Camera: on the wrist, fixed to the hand. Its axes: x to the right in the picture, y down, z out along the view.
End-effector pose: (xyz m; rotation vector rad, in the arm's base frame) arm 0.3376 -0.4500 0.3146 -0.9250 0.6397 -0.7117
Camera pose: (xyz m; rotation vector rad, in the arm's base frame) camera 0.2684 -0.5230 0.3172 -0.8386 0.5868 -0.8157
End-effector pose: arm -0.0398 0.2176 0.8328 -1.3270 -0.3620 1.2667
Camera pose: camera 0.0583 0.1982 0.8440 -1.2245 -0.3117 1.1928
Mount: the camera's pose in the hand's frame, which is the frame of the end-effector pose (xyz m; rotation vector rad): 0.0141 -0.0508 -0.0857 0.1124 0.0265 -0.0702
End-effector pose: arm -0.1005 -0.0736 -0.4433 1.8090 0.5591 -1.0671
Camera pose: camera -0.0941 0.0247 -0.4639 1.9157 0.5926 -1.1433
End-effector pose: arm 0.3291 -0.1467 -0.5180 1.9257 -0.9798 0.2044
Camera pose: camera 0.3950 -0.0735 -0.4976 2.0511 -0.8982 0.2484
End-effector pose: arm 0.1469 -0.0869 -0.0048 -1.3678 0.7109 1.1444
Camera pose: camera 0.2171 -0.1587 -0.0103 -1.3051 0.7299 1.0178
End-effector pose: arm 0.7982 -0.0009 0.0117 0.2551 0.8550 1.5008
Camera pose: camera 0.7809 -0.0233 -0.0849 0.2857 0.9617 1.3956
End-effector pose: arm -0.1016 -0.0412 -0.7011 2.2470 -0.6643 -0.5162
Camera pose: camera -0.0290 0.0265 -0.6845 2.3856 -0.6164 -0.4934
